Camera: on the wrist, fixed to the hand. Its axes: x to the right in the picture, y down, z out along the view.
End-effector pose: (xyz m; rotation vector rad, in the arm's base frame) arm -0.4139 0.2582 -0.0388 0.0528 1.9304 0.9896
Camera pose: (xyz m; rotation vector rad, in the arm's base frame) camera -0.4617 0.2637 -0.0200 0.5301 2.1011 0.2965
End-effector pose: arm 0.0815 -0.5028 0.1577 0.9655 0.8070 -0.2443
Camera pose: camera 0.0907 -0.4520 0.1557 1.6060 0.6141 -0.5487
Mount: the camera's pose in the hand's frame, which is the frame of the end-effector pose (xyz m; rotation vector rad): 0.0157 0.0324 -0.0370 0.6943 -0.0962 0.0449
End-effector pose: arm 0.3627 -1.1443 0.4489 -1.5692 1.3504 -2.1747
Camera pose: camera 0.3136 -1.1510 0.4344 -1.3144 0.4928 -2.1587
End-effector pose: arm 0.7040 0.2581 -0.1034 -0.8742 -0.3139 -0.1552
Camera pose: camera 0.7349 0.2499 -0.1440 -0.2001 -0.4037 0.0417
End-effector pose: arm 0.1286 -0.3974 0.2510 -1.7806 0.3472 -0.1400
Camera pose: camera 0.1280 -0.4431 0.2271 -1.0881 0.2295 -0.1230
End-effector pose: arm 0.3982 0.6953 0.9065 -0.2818 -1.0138 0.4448
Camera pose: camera 0.4299 0.7304 0.8858 0.3427 -0.8889 0.8247
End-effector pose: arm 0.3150 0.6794 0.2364 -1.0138 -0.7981 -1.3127
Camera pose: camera 0.3460 0.6383 0.2323 -0.5317 -1.1873 -0.8455
